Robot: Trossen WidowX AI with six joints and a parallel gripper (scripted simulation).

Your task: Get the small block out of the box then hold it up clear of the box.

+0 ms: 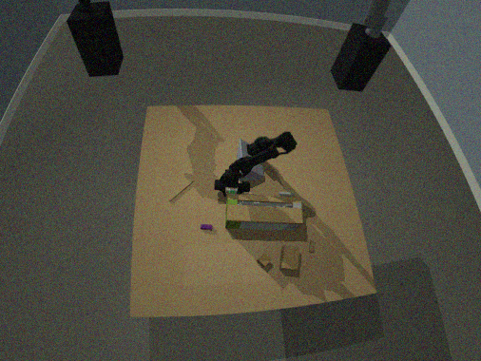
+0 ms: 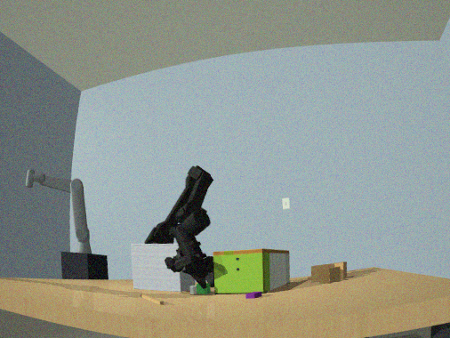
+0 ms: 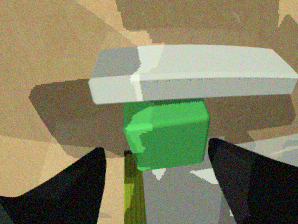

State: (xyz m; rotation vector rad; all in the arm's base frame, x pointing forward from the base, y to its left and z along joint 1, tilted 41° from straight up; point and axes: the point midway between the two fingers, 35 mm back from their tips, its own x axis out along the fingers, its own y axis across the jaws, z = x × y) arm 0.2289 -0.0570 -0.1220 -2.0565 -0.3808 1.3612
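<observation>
Now: the green block 2 cm behind my gripper tip and 1 cm to the left of it. From my gripper tip the other things lie so: box: 8 cm ahead, 16 cm to the left, 4 cm above; then thin stick: 6 cm behind, 27 cm to the right, 2 cm below.
</observation>
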